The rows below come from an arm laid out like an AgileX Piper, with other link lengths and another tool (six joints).
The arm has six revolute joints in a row. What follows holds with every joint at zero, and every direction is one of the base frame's.
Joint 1 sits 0.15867 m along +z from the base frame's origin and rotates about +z.
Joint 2 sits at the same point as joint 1 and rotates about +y.
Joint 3 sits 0.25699 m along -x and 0.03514 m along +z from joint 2 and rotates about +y.
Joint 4 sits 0.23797 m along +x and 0.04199 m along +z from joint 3 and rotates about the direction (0.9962, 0, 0.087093).
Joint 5 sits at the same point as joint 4 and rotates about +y.
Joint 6 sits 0.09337 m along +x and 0.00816 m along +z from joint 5 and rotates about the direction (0.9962, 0, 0.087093).
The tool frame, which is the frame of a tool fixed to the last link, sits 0.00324 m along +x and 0.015 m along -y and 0.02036 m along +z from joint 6; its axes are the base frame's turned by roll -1.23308, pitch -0.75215 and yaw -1.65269 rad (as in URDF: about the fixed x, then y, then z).
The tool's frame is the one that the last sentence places.
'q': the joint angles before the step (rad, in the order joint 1, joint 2, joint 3, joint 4, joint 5, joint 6). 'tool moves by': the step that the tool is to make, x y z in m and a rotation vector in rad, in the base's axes. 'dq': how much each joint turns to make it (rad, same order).
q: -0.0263, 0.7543, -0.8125, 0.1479, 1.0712, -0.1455
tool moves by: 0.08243, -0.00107, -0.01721, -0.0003, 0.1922, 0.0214
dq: -0.0001, 0.3948, -0.1817, 0.0092, -0.0175, -0.0281
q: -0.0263, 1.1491, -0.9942, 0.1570, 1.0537, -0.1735
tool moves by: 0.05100, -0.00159, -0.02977, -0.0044, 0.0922, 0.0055
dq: 0.0000, 0.2369, -0.0937, 0.0000, -0.0498, -0.0146
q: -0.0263, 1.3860, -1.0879, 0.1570, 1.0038, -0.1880
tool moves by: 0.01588, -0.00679, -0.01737, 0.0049, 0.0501, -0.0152
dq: -0.0237, 0.0879, -0.0258, 0.0078, -0.0102, -0.0128
